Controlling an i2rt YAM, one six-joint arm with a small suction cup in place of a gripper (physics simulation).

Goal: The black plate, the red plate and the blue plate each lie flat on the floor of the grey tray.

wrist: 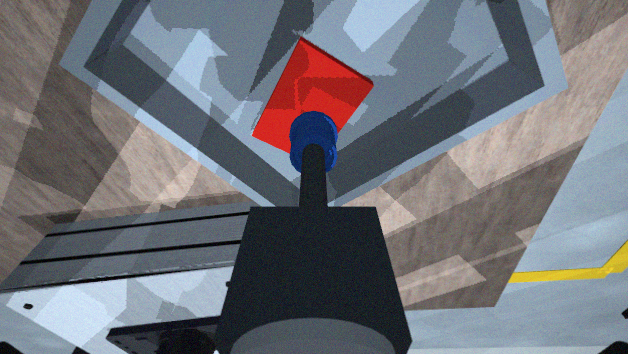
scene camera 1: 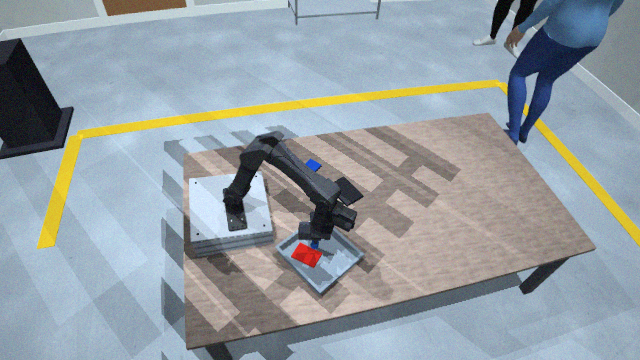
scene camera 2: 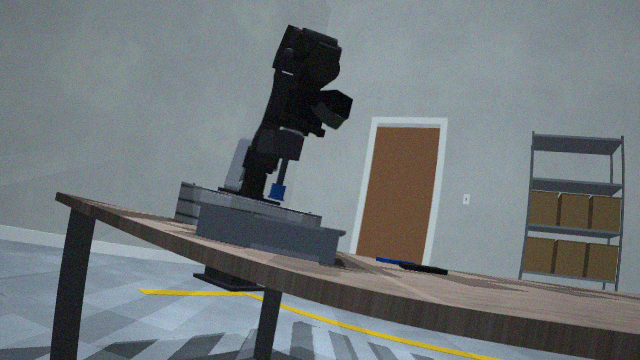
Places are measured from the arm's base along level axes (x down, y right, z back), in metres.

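Pixels of known places: hand, its tool point: (wrist: 313, 133) (scene camera 1: 314, 245) (scene camera 2: 275, 199); arm's base, origin of its link: (wrist: 191, 332) (scene camera 1: 234, 208) (scene camera 2: 250, 198).
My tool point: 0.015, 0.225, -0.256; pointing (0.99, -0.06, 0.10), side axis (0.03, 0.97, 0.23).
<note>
For each thing: its top centre in the pictures, then the offset to it from my tool point, as dx, dy, dz. Level surfaces: height alone.
- red plate, centre of its top: (wrist: 308, 112) (scene camera 1: 306, 254) +0.075, -0.013, +0.025
- grey tray, centre of its top: (wrist: 313, 77) (scene camera 2: 279, 221) (scene camera 1: 319, 250) +0.037, +0.003, -0.019
- black plate, centre of its top: (scene camera 2: 422, 265) (scene camera 1: 345, 190) +0.077, -0.278, -0.218
- blue plate, centre of its top: (scene camera 2: 395, 259) (scene camera 1: 309, 167) +0.077, -0.447, -0.103
- wooden table, height of its surface: dx +0.087
The red plate (scene camera 1: 306, 255) (wrist: 322, 95) lies in the grey tray (scene camera 1: 342, 274) (scene camera 2: 270, 235) (wrist: 546, 50) and looks flat on its floor. The black plate (scene camera 1: 348, 191) (scene camera 2: 424, 269) lies on the table, behind the tray in scene camera 1. The blue plate (scene camera 1: 313, 165) (scene camera 2: 395, 261) lies on the table farther back, close beside the arm's outline. My gripper, a blue suction cup (scene camera 1: 314, 245) (scene camera 2: 277, 192) (wrist: 313, 142), is open and holds no plate. It hangs above the tray, clear of the red plate, and covers one edge of it in the wrist view.
The arm's base stands on a light metal block (scene camera 1: 225, 207) left of the tray on the wooden table (scene camera 1: 475, 200). A person (scene camera 1: 575, 30) stands beyond the table's far right corner. A shelf rack (scene camera 2: 575, 184) and a brown door (scene camera 2: 400, 195) are in the background.
</note>
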